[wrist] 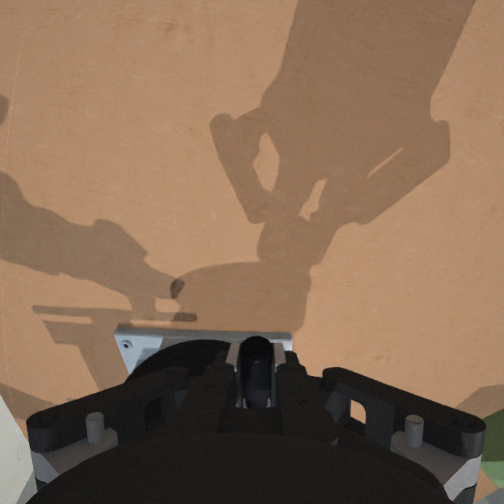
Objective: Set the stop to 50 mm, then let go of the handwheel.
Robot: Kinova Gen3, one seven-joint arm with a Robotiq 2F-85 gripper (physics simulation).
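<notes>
In the wrist view my gripper (256, 375) fills the bottom of the frame, its two black fingers closed around a dark rounded handwheel handle (256, 372). The black rim of the handwheel (185, 352) curves away to the left behind the fingers. A light grey bracket plate (145, 345) with a screw hole sits just beyond it. The stop and any scale marks are hidden from this view.
A brown wooden surface (150, 150) fills the view beyond, crossed by shadows of the arm and gripper. A pale object (12, 450) shows at the bottom left edge and a green shape (492, 445) at the bottom right edge.
</notes>
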